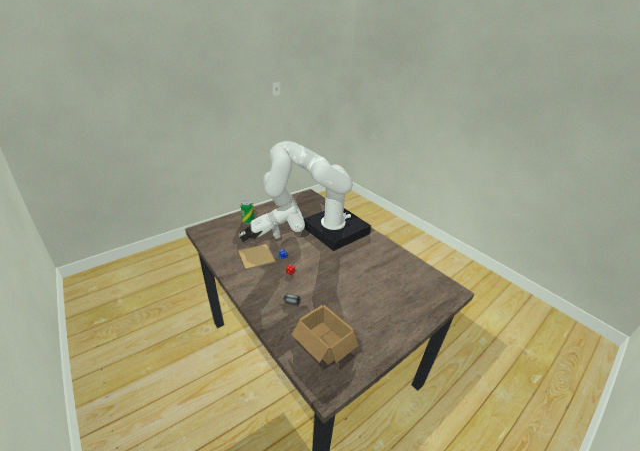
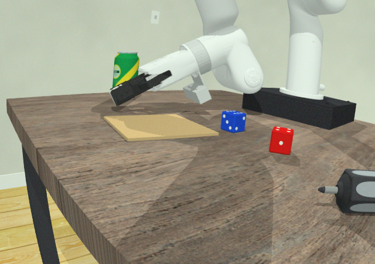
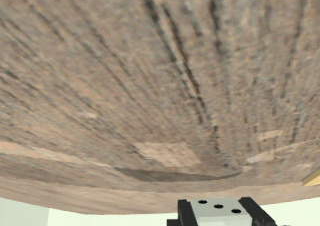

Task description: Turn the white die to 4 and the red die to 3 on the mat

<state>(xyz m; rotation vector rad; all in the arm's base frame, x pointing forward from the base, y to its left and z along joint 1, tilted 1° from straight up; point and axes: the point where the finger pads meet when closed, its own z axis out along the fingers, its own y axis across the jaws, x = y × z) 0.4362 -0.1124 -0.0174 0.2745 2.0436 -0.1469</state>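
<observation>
The white die lies 10 mm ahead of my hand. Round my hand: blue die (120 mm behind, 190 mm to the left, 20 mm below); green can (70 mm behind, 160 mm to the right, 30 mm above); tan mat (10 mm behind, 140 mm to the left, 30 mm below).
</observation>
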